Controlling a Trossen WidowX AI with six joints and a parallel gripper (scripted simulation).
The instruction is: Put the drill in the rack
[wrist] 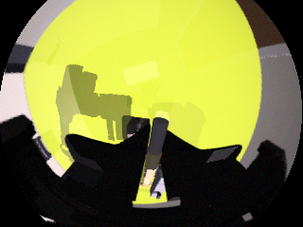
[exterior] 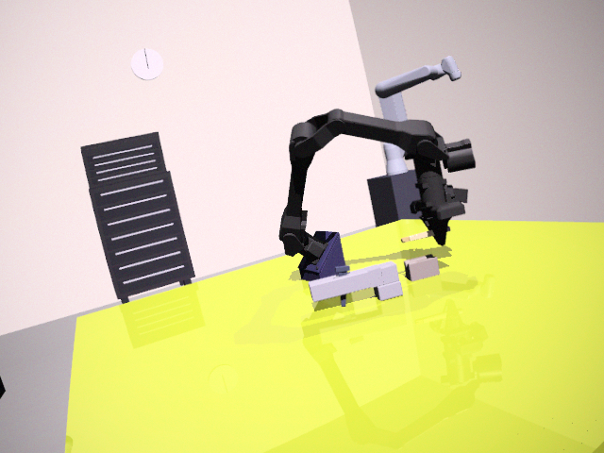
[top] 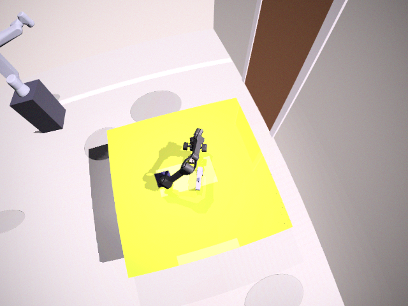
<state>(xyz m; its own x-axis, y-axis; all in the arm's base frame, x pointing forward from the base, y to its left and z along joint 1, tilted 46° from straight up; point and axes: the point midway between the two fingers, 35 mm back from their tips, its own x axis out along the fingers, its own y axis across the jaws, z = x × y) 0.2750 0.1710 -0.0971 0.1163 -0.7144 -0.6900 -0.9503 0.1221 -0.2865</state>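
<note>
Now: gripper tip 50 mm above the dark rack, 40 mm to the left of it and 30 mm past it. Round my gripper tip: pale grey block (220 mm to the right, 30 mm below, 10 mm behind); then dark key (250 mm to the right, 20 mm behind, 10 mm below).
</note>
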